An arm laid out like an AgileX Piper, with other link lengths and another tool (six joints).
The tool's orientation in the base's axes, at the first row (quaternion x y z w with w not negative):
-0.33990 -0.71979 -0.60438 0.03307
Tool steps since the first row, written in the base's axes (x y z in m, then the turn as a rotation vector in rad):
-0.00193 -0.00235 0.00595 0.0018 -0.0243 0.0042
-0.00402 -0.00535 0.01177 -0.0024 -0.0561 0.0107
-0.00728 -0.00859 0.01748 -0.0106 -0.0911 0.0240
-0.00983 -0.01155 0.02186 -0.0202 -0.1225 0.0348
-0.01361 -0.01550 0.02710 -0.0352 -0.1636 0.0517
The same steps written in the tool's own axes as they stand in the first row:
0.00315 0.00393 -0.00439 -0.0104 0.0036 -0.0222
0.00607 0.00764 -0.00938 -0.0185 0.0056 -0.0538
0.00974 0.01063 -0.01498 -0.0218 0.0112 -0.0916
0.01237 0.01288 -0.01972 -0.0236 0.0141 -0.1260
0.01590 0.01517 -0.02602 -0.0228 0.0189 -0.1726

